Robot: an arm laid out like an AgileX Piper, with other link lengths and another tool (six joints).
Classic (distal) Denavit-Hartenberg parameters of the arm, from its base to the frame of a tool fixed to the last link. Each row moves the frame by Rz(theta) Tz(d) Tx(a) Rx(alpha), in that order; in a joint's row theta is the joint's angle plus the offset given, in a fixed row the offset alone. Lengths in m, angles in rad.
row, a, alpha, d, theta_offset
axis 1, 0, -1.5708, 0.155, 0
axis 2, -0.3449, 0, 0, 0.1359
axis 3, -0.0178, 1.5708, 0, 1.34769
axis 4, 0, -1.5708, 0.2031, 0
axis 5, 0, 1.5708, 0, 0
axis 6, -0.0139, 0.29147, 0.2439, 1.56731
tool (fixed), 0, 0, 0.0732, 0
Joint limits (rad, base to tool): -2.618..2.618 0..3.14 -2.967..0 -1.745..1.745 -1.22..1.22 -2.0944..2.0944
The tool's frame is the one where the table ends.
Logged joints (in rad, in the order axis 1, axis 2, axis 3, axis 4, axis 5, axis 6), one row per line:
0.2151, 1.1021, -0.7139, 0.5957, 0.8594, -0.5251
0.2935, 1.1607, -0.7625, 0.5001, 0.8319, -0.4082
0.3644, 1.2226, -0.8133, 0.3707, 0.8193, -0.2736
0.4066, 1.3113, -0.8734, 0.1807, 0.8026, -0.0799
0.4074, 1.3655, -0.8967, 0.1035, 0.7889, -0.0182
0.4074, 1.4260, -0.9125, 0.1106, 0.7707, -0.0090
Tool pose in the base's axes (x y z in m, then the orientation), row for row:
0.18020, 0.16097, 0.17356, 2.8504, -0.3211, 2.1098
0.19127, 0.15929, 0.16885, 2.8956, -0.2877, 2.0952
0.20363, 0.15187, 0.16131, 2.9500, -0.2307, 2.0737
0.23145, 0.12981, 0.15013, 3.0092, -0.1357, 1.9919
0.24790, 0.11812, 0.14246, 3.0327, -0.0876, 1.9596
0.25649, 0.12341, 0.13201, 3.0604, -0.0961, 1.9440
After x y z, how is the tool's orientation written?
As angles about the fixed x, y, z axes (roll, pitch, yaw), in radians.
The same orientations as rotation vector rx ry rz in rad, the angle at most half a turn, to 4 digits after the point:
-1.5132, -2.5265, -0.6107
-1.5292, -2.5448, -0.5327
-1.5611, -2.5746, -0.4266
-1.6899, -2.5829, -0.2858
-1.7457, -2.5883, -0.2175
-1.7536, -2.5591, -0.1882

